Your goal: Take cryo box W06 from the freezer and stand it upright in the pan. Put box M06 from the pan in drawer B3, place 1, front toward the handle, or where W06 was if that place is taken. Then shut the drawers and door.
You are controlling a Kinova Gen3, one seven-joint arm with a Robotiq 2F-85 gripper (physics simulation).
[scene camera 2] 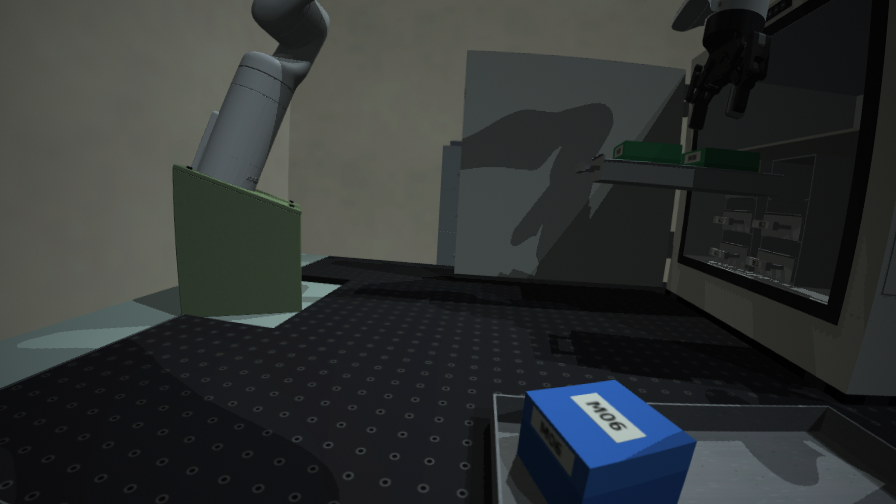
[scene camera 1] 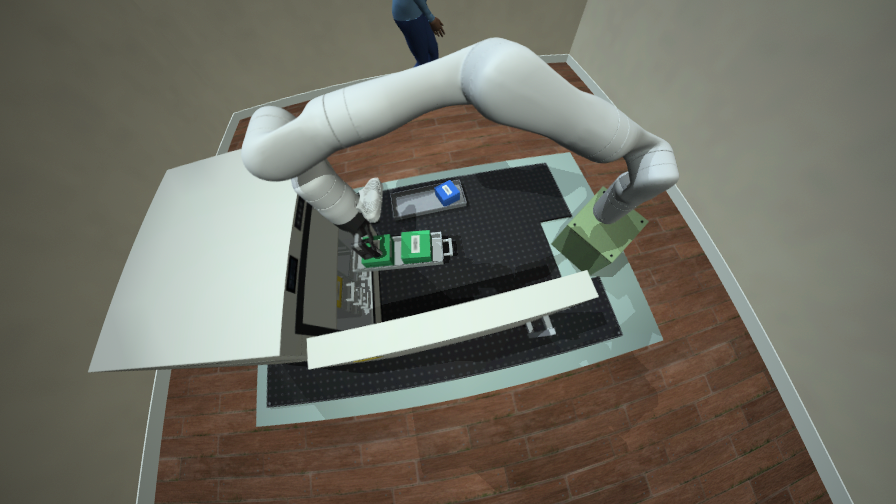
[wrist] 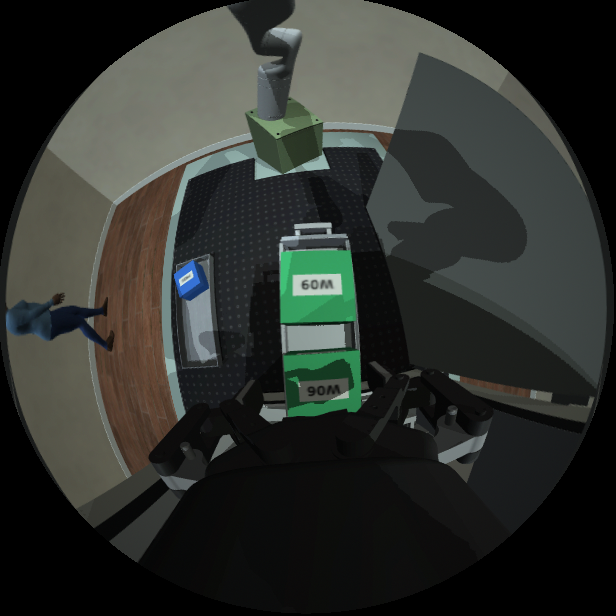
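Observation:
A freezer drawer point(scene camera 1: 401, 250) is pulled out and holds two green boxes lying flat. W06 point(scene camera 1: 377, 250) lies at the freezer end, and W09 point(scene camera 1: 415, 245) lies at the handle end. My gripper point(scene camera 1: 369, 247) is open and hangs above W06, clear of it in the scene camera 2 view point(scene camera 2: 720, 94). In the wrist view my fingers point(wrist: 321, 396) spread to either side of W06 point(wrist: 321, 385), with W09 point(wrist: 314, 287) beyond. Blue box M06 point(scene camera 1: 447, 192) stands at one end of the grey pan point(scene camera 1: 429, 199); it shows close up in scene camera 2 point(scene camera 2: 598, 438).
The freezer door point(scene camera 1: 451, 319) stands wide open in front of the cabinet point(scene camera 1: 194, 263). Shut lower drawers show inside point(scene camera 2: 751, 244). The green arm base point(scene camera 1: 598, 238) is at the mat's right. A person point(scene camera 1: 419, 25) stands at the back.

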